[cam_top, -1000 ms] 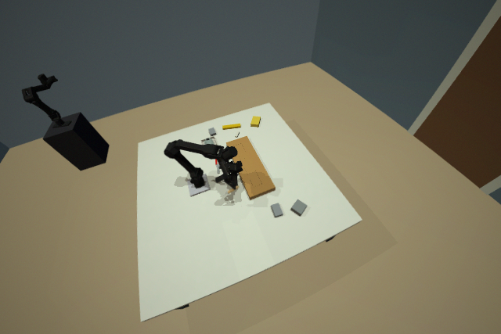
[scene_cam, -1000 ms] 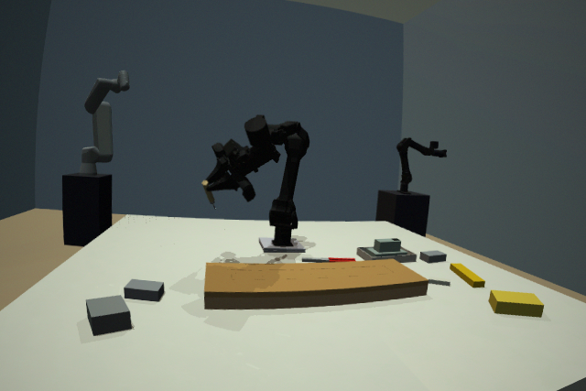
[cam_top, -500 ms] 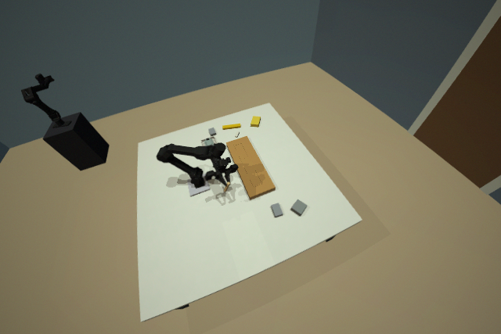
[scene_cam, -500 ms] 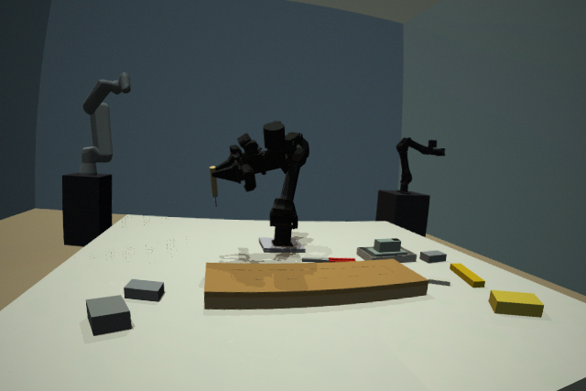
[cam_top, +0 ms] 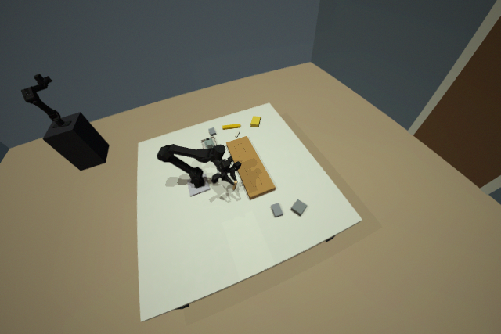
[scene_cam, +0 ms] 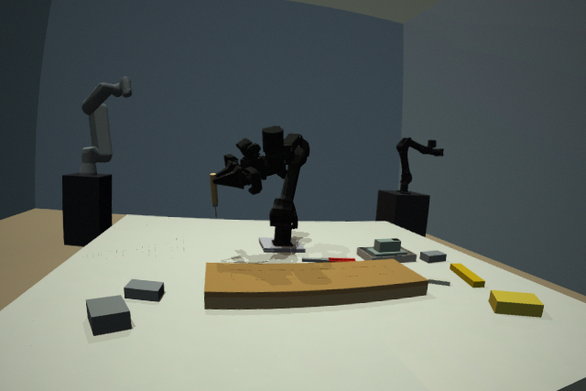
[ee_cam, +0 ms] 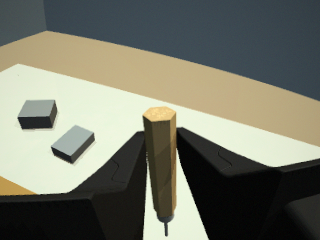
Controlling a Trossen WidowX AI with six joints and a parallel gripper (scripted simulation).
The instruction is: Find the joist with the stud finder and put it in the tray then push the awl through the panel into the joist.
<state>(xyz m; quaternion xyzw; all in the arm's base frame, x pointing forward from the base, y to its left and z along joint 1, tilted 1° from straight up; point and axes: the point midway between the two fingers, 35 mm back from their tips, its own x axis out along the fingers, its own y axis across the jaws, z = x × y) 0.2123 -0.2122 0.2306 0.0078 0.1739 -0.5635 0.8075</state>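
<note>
The wooden-handled pointed tool lies 5 cm below my gripper tip, 2 cm behind it and 1 cm to the left of it. From my gripper tip the other things lie so: grey tray (56 cm to the left, 23 cm below, 7 cm behind); red-handled tool (35 cm to the left, 24 cm below, 6 cm behind); stud finder (57 cm to the left, 19 cm below, 7 cm behind).
</note>
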